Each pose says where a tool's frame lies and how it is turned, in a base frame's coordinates. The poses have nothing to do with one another.
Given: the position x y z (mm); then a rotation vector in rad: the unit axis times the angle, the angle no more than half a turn.
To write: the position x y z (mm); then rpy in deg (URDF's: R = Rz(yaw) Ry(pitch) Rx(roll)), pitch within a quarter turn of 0, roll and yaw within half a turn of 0. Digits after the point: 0 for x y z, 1 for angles.
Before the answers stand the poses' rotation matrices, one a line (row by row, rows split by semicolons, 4 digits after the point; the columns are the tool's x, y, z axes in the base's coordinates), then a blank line. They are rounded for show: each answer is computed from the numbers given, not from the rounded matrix.
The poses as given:
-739 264 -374 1.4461 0.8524 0.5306
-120 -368 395 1.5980 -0.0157 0.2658
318 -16 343 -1.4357 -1.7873 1.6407
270 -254 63 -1.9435 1.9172 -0.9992
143 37 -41 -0.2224 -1.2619 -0.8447
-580 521 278 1.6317 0.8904 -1.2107
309 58 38 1.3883 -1.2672 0.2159
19 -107 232 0.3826 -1.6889 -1.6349
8 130 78 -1.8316 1.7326 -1.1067
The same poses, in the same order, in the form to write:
0.6134 0.1767 0.7697; 0.7687 0.0901 -0.6332; -0.1812 0.9801 -0.0806
0.9717 -0.1739 0.1601; 0.1538 -0.0491 -0.9869; 0.1795 0.9835 -0.0210
-0.4431 0.4447 -0.7784; 0.8135 -0.1653 -0.5575; -0.3766 -0.8803 -0.2885
-0.0910 -0.7899 0.6065; -0.9496 -0.1147 -0.2918; 0.3000 -0.6025 -0.7396
0.0563 0.6649 -0.7448; -0.4352 0.6878 0.5810; 0.8986 0.2914 0.3281
0.2642 0.9086 -0.3235; 0.0380 -0.3449 -0.9379; -0.9637 0.2354 -0.1257
0.3927 -0.7549 -0.5253; -0.5383 0.2745 -0.7968; 0.7457 0.5957 -0.2986
-0.6803 0.2765 -0.6788; -0.6695 0.1426 0.7290; 0.2984 0.9504 0.0881
-0.0735 -0.6539 0.7530; -0.9581 -0.1632 -0.2353; 0.2767 -0.7388 -0.6145

-739 264 -374 94.7 10.4 51.4
-120 -368 395 91.2 -10.3 9.0
318 -16 343 -108.1 22.1 118.6
270 -254 63 -140.8 -17.5 -95.5
143 37 -41 41.6 -64.0 -82.6
-580 521 278 118.1 74.5 8.2
309 58 38 116.6 -48.2 -53.9
19 -107 232 84.7 -17.4 -135.5
8 130 78 -129.8 -16.1 -94.4

